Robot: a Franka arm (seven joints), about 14 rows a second.
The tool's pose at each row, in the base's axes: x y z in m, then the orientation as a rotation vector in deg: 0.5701, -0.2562, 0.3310, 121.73, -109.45, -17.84; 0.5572, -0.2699, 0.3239, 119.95, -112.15, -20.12; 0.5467, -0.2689, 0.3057, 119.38, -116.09, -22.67; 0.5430, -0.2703, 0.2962, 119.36, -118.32, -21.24; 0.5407, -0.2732, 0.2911, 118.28, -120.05, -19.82; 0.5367, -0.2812, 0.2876, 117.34, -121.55, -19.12; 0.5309, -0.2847, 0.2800, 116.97, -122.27, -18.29
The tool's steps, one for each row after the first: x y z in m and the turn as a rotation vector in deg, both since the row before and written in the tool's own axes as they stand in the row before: 0.0121, 0.0110, 0.0117, -0.48, -1.99, 1.88; -0.0016, 0.0035, 0.0207, 0.84, -3.25, 1.67; 0.0018, 0.0004, 0.0101, 1.75, -0.34, 1.00; 0.0031, 0.0007, 0.0054, 0.93, 0.28, 1.38; 0.0082, 0.0027, 0.0042, 0.61, -0.06, 1.15; 0.0040, 0.0033, 0.0088, 0.54, 0.20, 0.54
